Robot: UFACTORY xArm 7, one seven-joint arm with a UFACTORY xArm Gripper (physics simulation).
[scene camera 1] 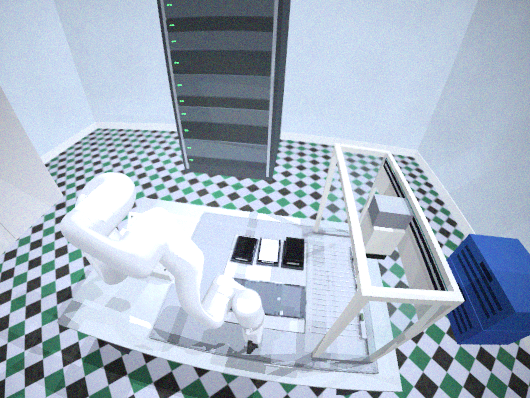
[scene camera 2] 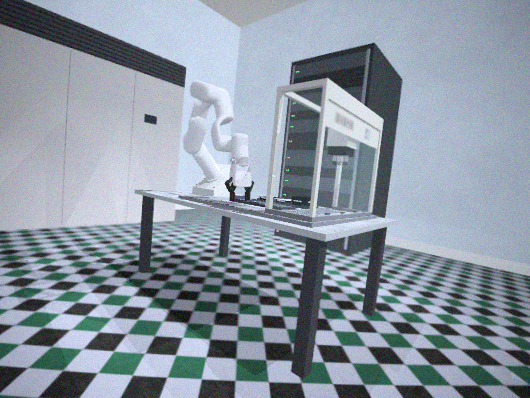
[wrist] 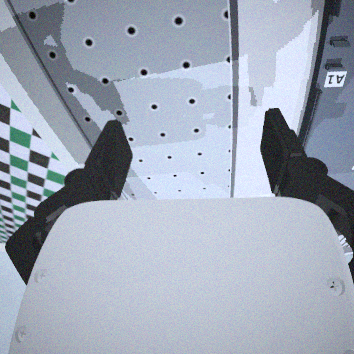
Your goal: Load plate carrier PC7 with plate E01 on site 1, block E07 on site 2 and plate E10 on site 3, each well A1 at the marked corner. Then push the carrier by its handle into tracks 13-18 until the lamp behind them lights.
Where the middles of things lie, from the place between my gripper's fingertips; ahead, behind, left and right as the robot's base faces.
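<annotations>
The grey carrier [scene camera 1: 285, 300] is 1 cm below my hand, and it's 14 cm to the left of it and 2 cm ahead.
</annotations>
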